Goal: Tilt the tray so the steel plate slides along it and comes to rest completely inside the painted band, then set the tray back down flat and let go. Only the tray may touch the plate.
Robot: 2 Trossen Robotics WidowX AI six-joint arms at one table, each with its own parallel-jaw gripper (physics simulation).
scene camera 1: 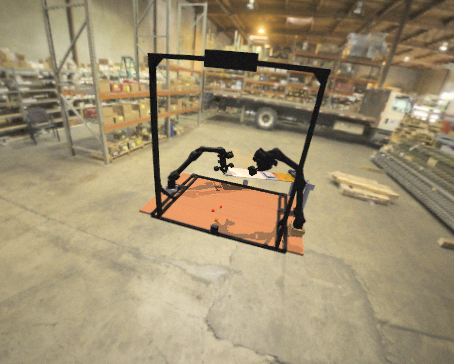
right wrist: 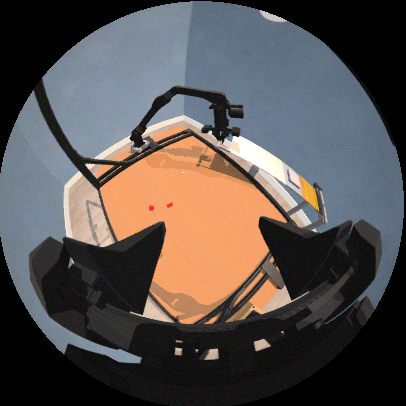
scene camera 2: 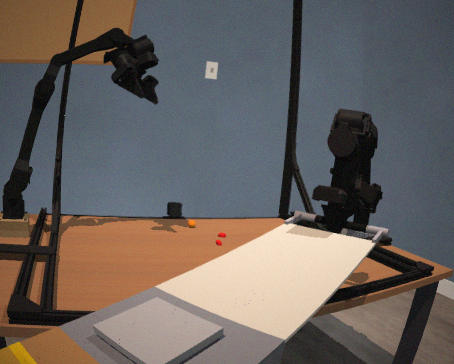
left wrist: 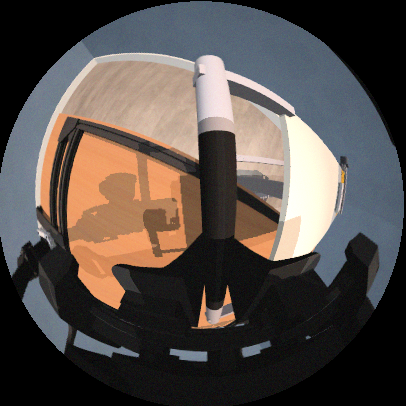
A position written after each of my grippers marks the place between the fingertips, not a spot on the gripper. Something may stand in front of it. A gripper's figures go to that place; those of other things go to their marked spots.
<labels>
My left gripper point(scene camera 2: 332, 241): 79 cm from the lens. My right gripper point(scene camera 2: 150, 100): 102 cm from the lens. A steel plate point(scene camera 2: 156, 324): 40 cm from the lens. A cream tray point(scene camera 2: 261, 293): 50 cm from the lens. The marked spots on the cream tray and the steel plate are 16 cm apart.
</labels>
